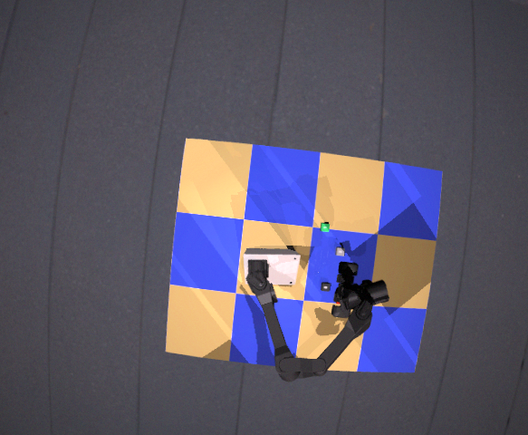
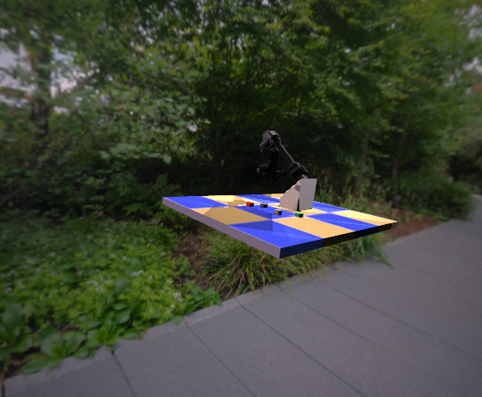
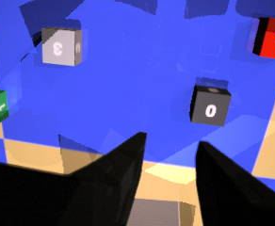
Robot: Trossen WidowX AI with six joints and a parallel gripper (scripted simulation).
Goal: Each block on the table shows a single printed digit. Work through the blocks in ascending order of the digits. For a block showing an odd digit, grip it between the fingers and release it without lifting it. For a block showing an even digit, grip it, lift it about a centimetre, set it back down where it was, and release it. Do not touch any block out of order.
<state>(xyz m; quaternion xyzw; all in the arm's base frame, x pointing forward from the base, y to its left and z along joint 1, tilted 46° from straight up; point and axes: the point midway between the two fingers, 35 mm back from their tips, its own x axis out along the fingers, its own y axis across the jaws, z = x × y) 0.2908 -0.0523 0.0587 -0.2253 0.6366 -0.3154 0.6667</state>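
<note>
The green block is 3 cm behind my gripper tip, 20 cm to the left of it and 12 cm below it. From my gripper tip the other things lie so: black block (2 cm behind, 4 cm to the right, 12 cm below); then grey block (3 cm ahead, 10 cm to the left, 12 cm below); then red block (4 cm ahead, 9 cm to the right, 12 cm below).
</note>
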